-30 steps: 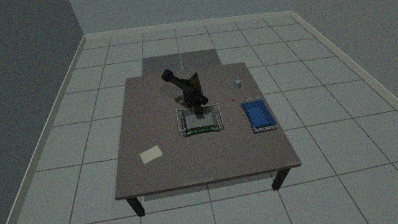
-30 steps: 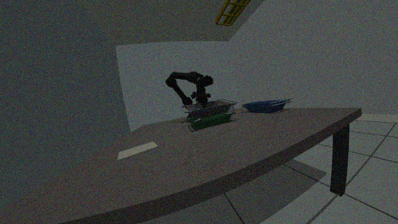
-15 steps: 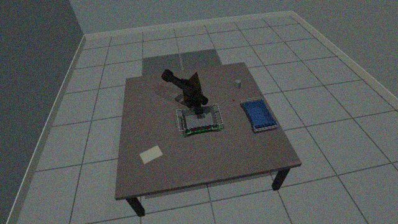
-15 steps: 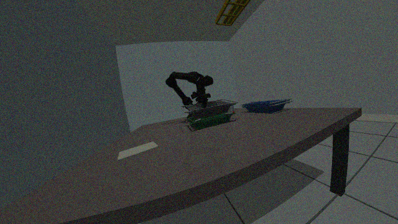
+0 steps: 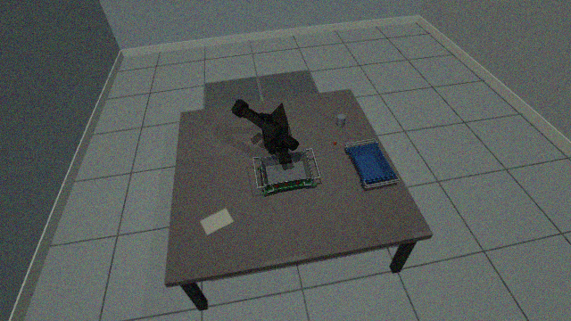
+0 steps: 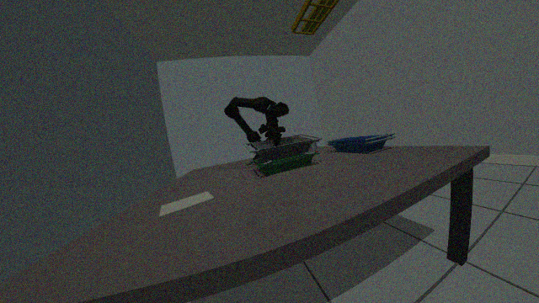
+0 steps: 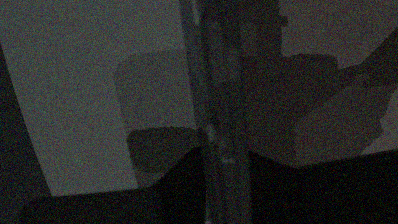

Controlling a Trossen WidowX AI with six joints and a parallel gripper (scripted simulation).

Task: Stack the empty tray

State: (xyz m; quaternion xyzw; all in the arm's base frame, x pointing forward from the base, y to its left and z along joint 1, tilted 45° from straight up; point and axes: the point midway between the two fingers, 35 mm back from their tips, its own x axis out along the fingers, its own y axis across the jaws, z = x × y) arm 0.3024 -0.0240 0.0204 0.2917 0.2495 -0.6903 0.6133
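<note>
The grey tray lies 7 cm ahead of my gripper tip, 1 cm to the right of it and 2 cm above it. Round my gripper tip: red block (14 cm behind, 37 cm to the left, 9 cm below); then pale flat card (21 cm ahead, 43 cm to the right, 10 cm below).
</note>
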